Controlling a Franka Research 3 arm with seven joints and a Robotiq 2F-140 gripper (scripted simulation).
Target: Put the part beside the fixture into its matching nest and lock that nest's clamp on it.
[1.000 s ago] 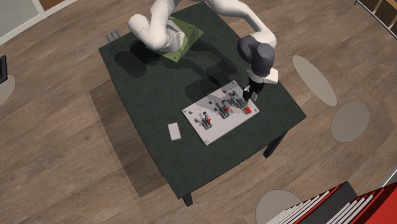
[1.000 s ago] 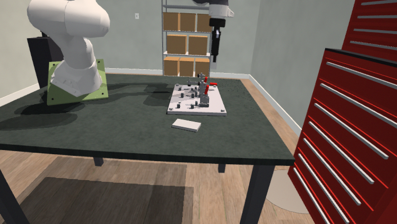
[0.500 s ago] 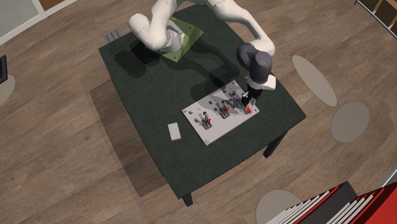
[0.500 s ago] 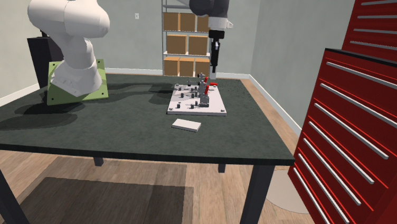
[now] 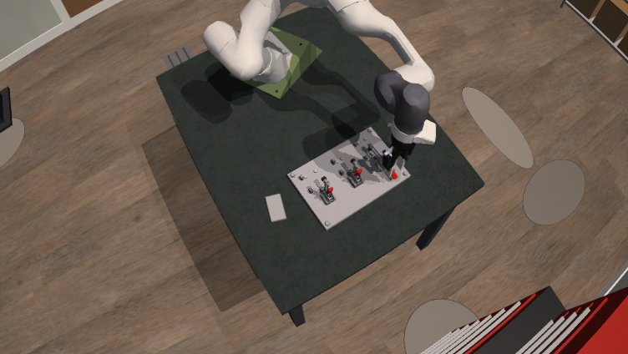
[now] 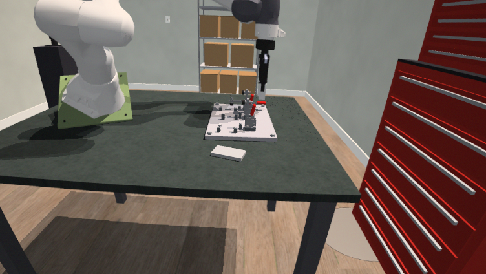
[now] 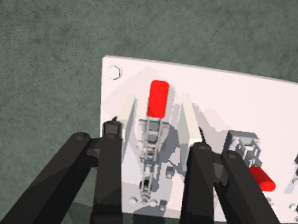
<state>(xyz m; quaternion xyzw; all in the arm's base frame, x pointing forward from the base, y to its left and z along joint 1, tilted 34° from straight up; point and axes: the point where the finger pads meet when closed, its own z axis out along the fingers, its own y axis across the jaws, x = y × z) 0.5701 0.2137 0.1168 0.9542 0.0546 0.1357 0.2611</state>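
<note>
The clamp is 60 mm behind my hand and 60 mm below it. From my hand the other things lie so: light grey fixture plate: 80 mm behind, 110 mm to the right, 90 mm below; part: 110 mm behind, 380 mm to the right, 100 mm below.
</note>
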